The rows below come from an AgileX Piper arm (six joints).
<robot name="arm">
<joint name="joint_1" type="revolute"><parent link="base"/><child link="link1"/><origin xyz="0 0 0.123" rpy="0 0 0"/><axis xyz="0 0 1"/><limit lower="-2.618" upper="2.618"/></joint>
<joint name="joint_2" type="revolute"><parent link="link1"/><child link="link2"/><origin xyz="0 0 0" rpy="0 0 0"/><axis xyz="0 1 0"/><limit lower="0" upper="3.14"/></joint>
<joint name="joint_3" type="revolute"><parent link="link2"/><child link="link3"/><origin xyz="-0.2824 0 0.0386" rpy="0 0 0"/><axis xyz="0 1 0"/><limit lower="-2.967" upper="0"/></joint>
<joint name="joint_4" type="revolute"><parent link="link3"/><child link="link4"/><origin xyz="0.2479 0 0.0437" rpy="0 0 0"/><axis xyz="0.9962 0 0.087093"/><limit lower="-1.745" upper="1.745"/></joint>
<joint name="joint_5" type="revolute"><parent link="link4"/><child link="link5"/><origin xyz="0 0 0" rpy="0 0 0"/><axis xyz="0 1 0"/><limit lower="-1.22" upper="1.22"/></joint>
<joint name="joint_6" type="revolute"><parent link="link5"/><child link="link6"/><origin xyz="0.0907 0 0.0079" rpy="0 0 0"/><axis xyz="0.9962 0 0.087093"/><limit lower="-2.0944" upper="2.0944"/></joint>
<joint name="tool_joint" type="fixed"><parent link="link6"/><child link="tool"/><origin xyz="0 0 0" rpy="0 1.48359 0"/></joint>
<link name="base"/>
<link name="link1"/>
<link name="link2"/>
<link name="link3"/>
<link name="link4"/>
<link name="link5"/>
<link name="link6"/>
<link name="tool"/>
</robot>
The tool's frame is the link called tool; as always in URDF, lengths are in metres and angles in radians.
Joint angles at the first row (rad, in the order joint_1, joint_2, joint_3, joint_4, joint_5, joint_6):
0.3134 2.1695 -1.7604 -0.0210 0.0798 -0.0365
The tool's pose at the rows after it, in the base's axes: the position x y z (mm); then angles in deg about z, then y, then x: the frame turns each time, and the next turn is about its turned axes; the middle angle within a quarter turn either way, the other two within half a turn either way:
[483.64, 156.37, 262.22, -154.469, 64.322, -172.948]
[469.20, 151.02, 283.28, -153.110, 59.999, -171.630]
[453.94, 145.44, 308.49, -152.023, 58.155, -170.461]
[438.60, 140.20, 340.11, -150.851, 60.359, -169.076]
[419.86, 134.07, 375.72, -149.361, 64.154, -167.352]
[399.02, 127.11, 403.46, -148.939, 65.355, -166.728]
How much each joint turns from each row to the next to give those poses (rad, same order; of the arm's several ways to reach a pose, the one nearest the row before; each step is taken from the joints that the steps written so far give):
0.0000 -0.0589 0.0000 0.0000 0.1018 0.0000
0.0000 -0.0641 -0.0001 -0.0132 0.1372 -0.0087
0.0000 -0.0677 0.0000 -0.0089 0.0978 -0.0074
0.0000 -0.0730 0.0001 -0.0035 0.0328 -0.0016
0.0000 -0.0815 0.0000 0.0000 0.0138 0.0000
0.0000 -0.0748 0.0000 0.0000 0.0534 0.0000

